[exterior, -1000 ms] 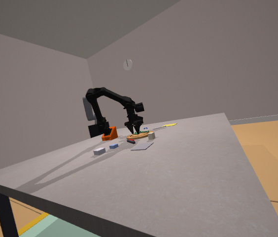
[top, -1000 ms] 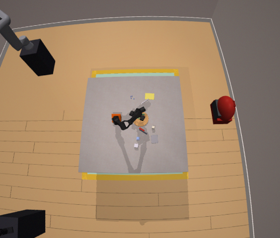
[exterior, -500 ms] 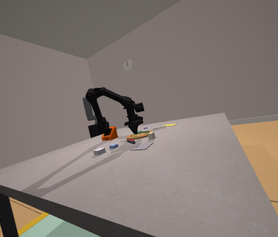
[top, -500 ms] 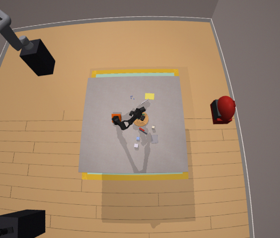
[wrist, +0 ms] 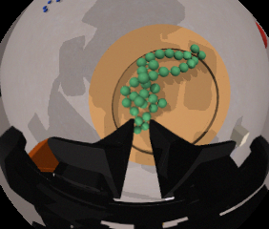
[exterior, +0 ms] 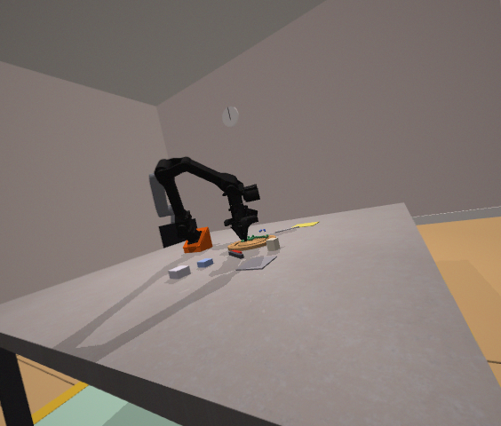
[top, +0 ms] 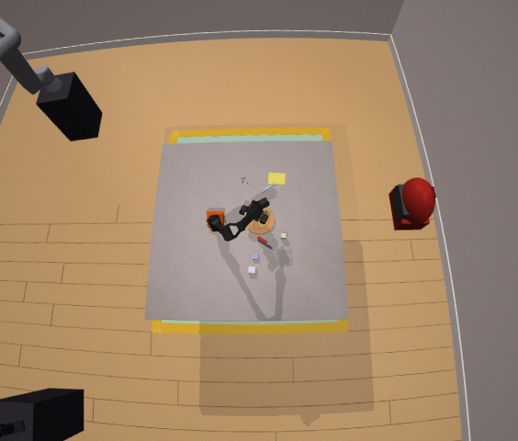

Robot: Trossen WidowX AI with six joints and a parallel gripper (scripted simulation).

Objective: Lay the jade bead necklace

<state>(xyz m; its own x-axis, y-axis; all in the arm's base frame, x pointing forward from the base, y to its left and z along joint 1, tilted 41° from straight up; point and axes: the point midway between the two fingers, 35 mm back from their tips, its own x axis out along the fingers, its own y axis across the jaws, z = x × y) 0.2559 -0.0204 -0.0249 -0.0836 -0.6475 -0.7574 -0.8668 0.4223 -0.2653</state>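
Right now my gripper tip is 40 mm short of the round wooden bead board, 10 mm to the left of it and 10 mm above it. Round my gripper tip: beige cube (180 mm ahead, 140 mm to the right); then red-handled tool (160 mm to the right, 50 mm ahead, 10 mm below); then blue block (260 mm to the right, 10 mm below, 10 mm behind).
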